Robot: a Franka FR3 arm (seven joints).
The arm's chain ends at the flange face. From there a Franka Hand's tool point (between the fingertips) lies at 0.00 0.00 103.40 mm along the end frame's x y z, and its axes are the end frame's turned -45 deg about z.
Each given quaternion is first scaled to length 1.
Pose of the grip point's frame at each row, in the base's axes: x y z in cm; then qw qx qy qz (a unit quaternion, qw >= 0):
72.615, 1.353, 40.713, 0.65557, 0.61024, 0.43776, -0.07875
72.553, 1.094, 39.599, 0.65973, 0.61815, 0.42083, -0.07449
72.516, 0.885, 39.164, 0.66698, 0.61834, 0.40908, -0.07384
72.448, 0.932, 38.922, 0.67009, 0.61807, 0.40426, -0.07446
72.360, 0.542, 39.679, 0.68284, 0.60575, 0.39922, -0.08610
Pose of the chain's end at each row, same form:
67.674, 10.339, 42.037, 0.63580, 0.73131, 0.17091, 0.17812
67.764, 10.176, 40.823, 0.63802, 0.73214, 0.15224, 0.18365
67.818, 10.038, 40.192, 0.64446, 0.72782, 0.14131, 0.18702
67.798, 10.119, 39.862, 0.64758, 0.72573, 0.13696, 0.18764
67.801, 9.807, 40.223, 0.66381, 0.71242, 0.13702, 0.18177

